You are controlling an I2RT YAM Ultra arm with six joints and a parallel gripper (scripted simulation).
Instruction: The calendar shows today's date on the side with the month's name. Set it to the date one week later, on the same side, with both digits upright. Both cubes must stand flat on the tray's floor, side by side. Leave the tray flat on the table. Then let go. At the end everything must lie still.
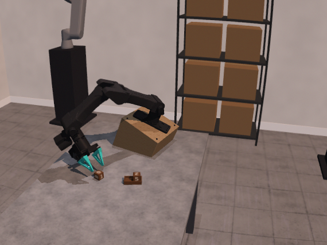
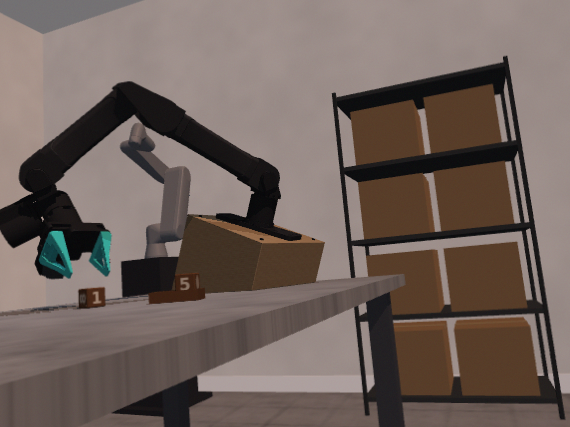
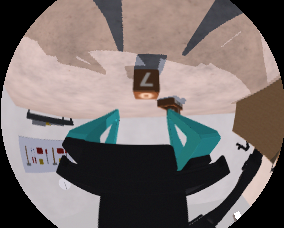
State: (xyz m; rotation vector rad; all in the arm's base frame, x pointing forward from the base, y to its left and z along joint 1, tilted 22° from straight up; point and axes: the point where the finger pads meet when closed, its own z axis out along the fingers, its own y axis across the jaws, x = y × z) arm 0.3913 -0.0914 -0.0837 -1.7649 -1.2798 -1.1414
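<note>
My hand is 4 cm above the brown cube. Also, from my hand: brown calendar tray: 16 cm to the left, 5 cm below, 3 cm behind.
</note>
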